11 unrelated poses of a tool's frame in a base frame.
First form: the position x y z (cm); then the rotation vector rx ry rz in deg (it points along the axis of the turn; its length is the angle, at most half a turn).
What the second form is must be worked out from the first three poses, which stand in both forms.
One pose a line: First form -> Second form
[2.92 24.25 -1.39 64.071 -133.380 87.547] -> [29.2 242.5 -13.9 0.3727 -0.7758 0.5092 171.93]
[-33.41 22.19 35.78 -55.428 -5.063 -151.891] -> [-334.1 221.9 357.8 -0.3426 -0.0313 -0.9389 161.77]
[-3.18 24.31 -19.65 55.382 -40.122 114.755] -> [-31.8 243.1 -196.5 0.4146 -0.3003 0.8590 133.59]
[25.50 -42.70 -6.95 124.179 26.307 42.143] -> [255.0 -427.0 -69.5 0.9285 0.1967 0.3151 133.75]
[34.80 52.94 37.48 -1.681 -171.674 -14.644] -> [348.0 529.4 374.8 -0.0098 -0.9963 -0.0850 172.31]
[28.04 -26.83 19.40 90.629 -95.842 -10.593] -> [280.4 -268.3 194.0 0.6849 -0.7243 -0.0800 132.33]
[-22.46 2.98 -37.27 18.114 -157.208 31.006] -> [-224.6 29.8 -372.7 0.1123 -0.9749 0.1923 161.26]
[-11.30 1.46 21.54 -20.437 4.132 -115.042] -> [-113.0 14.6 215.4 -0.1748 0.0353 -0.9840 116.92]
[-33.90 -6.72 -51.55 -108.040 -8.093 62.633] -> [-339.0 -67.2 -515.5 -0.8633 -0.0647 0.5005 125.14]
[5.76 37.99 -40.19 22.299 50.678 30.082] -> [57.6 379.9 -401.9 0.3539 0.8043 0.4774 63.01]
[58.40 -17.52 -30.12 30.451 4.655 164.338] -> [584.0 -175.2 -301.2 0.1821 0.0278 0.9829 167.20]
